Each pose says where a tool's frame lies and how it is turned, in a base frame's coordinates. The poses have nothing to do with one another.
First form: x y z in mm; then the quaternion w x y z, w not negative.
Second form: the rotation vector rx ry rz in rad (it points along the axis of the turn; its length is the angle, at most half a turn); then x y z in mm. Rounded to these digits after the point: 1 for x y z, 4 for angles.
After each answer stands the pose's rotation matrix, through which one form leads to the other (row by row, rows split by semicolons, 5 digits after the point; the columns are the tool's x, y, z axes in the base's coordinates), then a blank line. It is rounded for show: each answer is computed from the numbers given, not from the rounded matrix.
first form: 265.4, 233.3, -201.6, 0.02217, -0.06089, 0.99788, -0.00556
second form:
-0.1886, 3.0915, -0.0172, 265.4, 233.3, -201.6
-0.99160 -0.12128 0.04492; -0.12177 0.99252 -0.00840; -0.04357 -0.01380 -0.99896

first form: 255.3, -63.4, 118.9, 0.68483, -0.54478, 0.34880, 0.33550
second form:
-1.2207, 0.7816, 0.7518, 255.3, -63.4, 118.9
0.53156 -0.83956 0.11219; 0.07948 0.18131 0.98021; -0.84329 -0.51212 0.16311

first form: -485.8, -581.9, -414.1, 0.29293, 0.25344, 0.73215, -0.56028
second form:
0.6751, 1.9504, -1.4925, -485.8, -581.9, -414.1
-0.69992 0.69936 0.14494; 0.04287 0.24371 -0.96890; -0.71293 -0.67194 -0.20055

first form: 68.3, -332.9, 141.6, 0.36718, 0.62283, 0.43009, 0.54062
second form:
1.6001, 1.1049, 1.3889, 68.3, -332.9, 141.6
0.04549 0.13874 0.98928; 0.93277 -0.36039 0.00765; 0.35759 0.92243 -0.14581

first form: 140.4, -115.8, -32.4, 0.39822, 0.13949, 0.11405, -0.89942
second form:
0.3532, 0.2888, -2.2772, 140.4, -115.8, -32.4
-0.64393 0.74815 -0.16009; -0.68452 -0.65683 -0.31625; -0.34175 -0.09406 0.93507

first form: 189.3, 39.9, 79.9, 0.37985, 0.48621, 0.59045, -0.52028
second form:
1.2416, 1.5078, -1.3287, 189.3, 39.9, 79.9
-0.23863 0.96941 -0.05737; 0.17891 -0.01417 -0.98376; -0.95449 -0.24502 -0.17005

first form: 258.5, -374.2, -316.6, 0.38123, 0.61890, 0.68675, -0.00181
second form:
1.5795, 1.7526, -0.0046, 258.5, -374.2, -316.6
0.05674 0.85144 0.52138; 0.84868 0.23392 -0.47437; -0.52586 0.46940 -0.70932

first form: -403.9, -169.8, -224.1, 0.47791, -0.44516, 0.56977, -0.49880
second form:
-1.0871, 1.3914, -1.2181, -403.9, -169.8, -224.1
-0.14687 -0.03051 0.98868; -0.98404 0.10607 -0.14291; -0.10051 -0.99389 -0.04561

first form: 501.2, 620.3, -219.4, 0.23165, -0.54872, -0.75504, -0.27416
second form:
-1.5083, -2.0755, -0.7536, 501.2, 620.3, -219.4
-0.29049 0.95563 -0.04894; 0.70159 0.24749 0.66822; 0.65068 0.15978 -0.74235

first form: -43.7, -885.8, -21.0, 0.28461, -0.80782, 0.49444, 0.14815
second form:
-2.1609, 1.3226, 0.3963, -43.7, -885.8, -21.0
0.46716 -0.88317 0.04209; -0.71451 -0.34905 0.60633; -0.52080 -0.31333 -0.79410

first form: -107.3, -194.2, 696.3, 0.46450, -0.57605, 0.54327, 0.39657
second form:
-1.4151, 1.3346, 0.9742, -107.3, -194.2, 696.3
0.09518 -0.99431 0.04781; -0.25749 0.02180 0.96604; -0.96158 -0.10426 -0.25395

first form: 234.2, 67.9, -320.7, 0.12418, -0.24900, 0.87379, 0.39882
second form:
-0.7259, 2.5472, 1.1626, 234.2, 67.9, -320.7
-0.84515 -0.53420 0.01840; -0.33610 0.55788 0.75882; -0.41563 0.63514 -0.65104

